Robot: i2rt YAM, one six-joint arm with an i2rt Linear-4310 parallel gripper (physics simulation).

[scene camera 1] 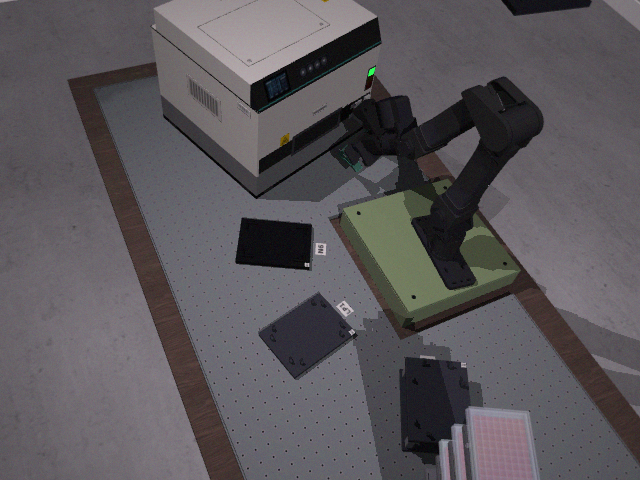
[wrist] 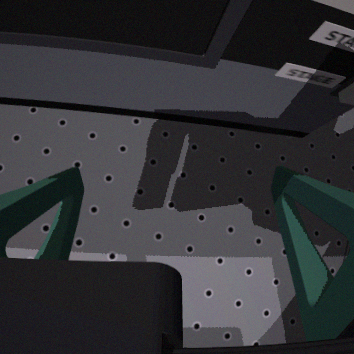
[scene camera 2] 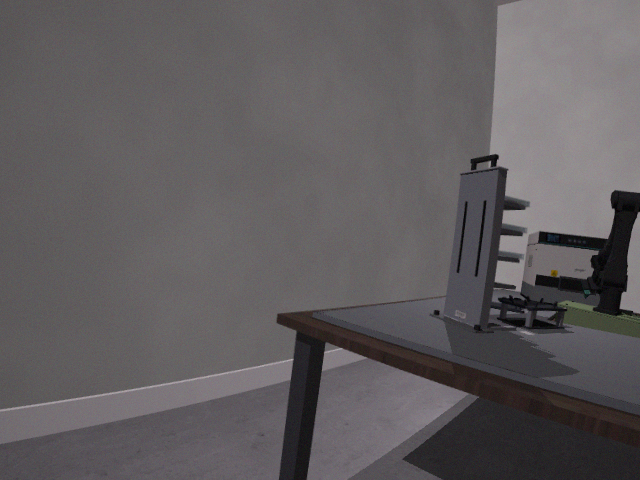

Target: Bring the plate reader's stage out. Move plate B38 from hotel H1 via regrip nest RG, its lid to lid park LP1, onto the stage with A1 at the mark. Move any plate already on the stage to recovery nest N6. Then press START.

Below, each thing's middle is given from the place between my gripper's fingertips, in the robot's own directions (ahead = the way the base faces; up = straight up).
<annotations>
Now: the stage slot (wrist: 186, 33) 9 cm ahead of my hand, 3 cm to the right of it and 3 cm above it. Also, from my hand: LP1 pad (scene camera 1: 300, 339) 44 cm to the left, 25 cm ahead, 6 cm below; plate reader (scene camera 1: 254, 141) 19 cm to the right, 17 cm ahead, 6 cm above; N6 pad (scene camera 1: 261, 242) 25 cm ahead, 20 cm to the left, 6 cm below.
</annotations>
